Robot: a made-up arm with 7 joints. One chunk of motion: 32 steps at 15 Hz.
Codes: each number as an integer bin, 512 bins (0 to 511) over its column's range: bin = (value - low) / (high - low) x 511, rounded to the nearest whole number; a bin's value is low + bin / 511 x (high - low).
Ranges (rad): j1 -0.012..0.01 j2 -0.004..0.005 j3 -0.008..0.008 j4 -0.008..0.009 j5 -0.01..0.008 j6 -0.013..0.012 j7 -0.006..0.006
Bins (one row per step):
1: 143 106 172 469 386 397 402
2: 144 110 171 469 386 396 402
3: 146 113 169 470 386 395 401
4: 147 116 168 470 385 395 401
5: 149 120 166 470 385 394 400
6: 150 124 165 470 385 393 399
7: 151 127 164 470 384 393 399
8: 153 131 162 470 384 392 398
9: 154 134 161 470 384 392 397
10: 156 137 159 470 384 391 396
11: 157 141 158 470 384 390 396
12: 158 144 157 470 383 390 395
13: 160 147 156 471 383 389 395
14: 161 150 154 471 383 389 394
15: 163 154 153 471 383 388 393
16: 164 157 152 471 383 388 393
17: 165 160 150 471 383 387 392
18: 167 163 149 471 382 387 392
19: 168 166 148 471 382 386 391
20: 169 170 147 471 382 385 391
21: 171 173 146 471 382 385 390
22: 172 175 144 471 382 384 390
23: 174 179 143 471 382 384 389
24: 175 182 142 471 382 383 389
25: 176 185 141 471 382 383 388
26: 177 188 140 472 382 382 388
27: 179 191 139 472 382 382 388
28: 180 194 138 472 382 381 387
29: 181 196 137 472 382 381 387
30: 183 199 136 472 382 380 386
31: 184 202 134 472 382 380 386
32: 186 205 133 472 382 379 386
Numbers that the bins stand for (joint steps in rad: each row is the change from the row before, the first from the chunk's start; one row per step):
1: -0.00584 -0.00213 -0.00261 0.00760 0.00360 0.00642 0.00344
2: -0.00580 -0.00206 -0.00265 0.00760 0.00360 0.00637 0.00344
3: -0.00571 -0.00201 -0.00271 0.00764 0.00360 0.00632 0.00342
4: -0.00567 -0.00196 -0.00274 0.00764 0.00356 0.00632 0.00342
5: -0.00559 -0.00189 -0.00280 0.00764 0.00356 0.00628 0.00339
6: -0.00554 -0.00182 -0.00283 0.00764 0.00356 0.00623 0.00337
7: -0.00550 -0.00176 -0.00286 0.00764 0.00353 0.00623 0.00337
8: -0.00541 -0.00169 -0.00293 0.00764 0.00353 0.00618 0.00335
9: -0.00537 -0.00164 -0.00296 0.00764 0.00353 0.00618 0.00332
10: -0.00528 -0.00159 -0.00302 0.00764 0.00353 0.00613 0.00330
11: -0.00524 -0.00152 -0.00305 0.00764 0.00353 0.00608 0.00330
12: -0.00520 -0.00146 -0.00308 0.00764 0.00349 0.00608 0.00328
13: -0.00511 -0.00141 -0.00312 0.00767 0.00349 0.00603 0.00328
14: -0.00507 -0.00136 -0.00318 0.00767 0.00349 0.00603 0.00325
15: -0.00498 -0.00129 -0.00321 0.00767 0.00349 0.00598 0.00323
16: -0.00494 -0.00123 -0.00324 0.00767 0.00349 0.00598 0.00323
17: -0.00490 -0.00118 -0.00330 0.00767 0.00349 0.00593 0.00321
18: -0.00481 -0.00113 -0.00333 0.00767 0.00346 0.00593 0.00321
19: -0.00477 -0.00108 -0.00337 0.00767 0.00346 0.00588 0.00318
20: -0.00472 -0.00101 -0.00340 0.00767 0.00346 0.00584 0.00318
21: -0.00464 -0.00095 -0.00343 0.00767 0.00346 0.00584 0.00316
22: -0.00459 -0.00092 -0.00349 0.00767 0.00346 0.00579 0.00316
23: -0.00451 -0.00085 -0.00352 0.00767 0.00346 0.00579 0.00314
24: -0.00447 -0.00079 -0.00355 0.00767 0.00346 0.00574 0.00314
25: -0.00442 -0.00074 -0.00359 0.00767 0.00346 0.00574 0.00311
26: -0.00438 -0.00069 -0.00362 0.00770 0.00346 0.00569 0.00311
27: -0.00429 -0.00064 -0.00365 0.00770 0.00346 0.00569 0.00311
28: -0.00425 -0.00058 -0.00368 0.00770 0.00346 0.00564 0.00309
29: -0.00421 -0.00055 -0.00371 0.00770 0.00346 0.00564 0.00309
30: -0.00412 -0.00050 -0.00374 0.00770 0.00346 0.00559 0.00306
31: -0.00408 -0.00044 -0.00380 0.00770 0.00346 0.00559 0.00306
32: -0.00399 -0.00039 -0.00384 0.00770 0.00346 0.00554 0.00306

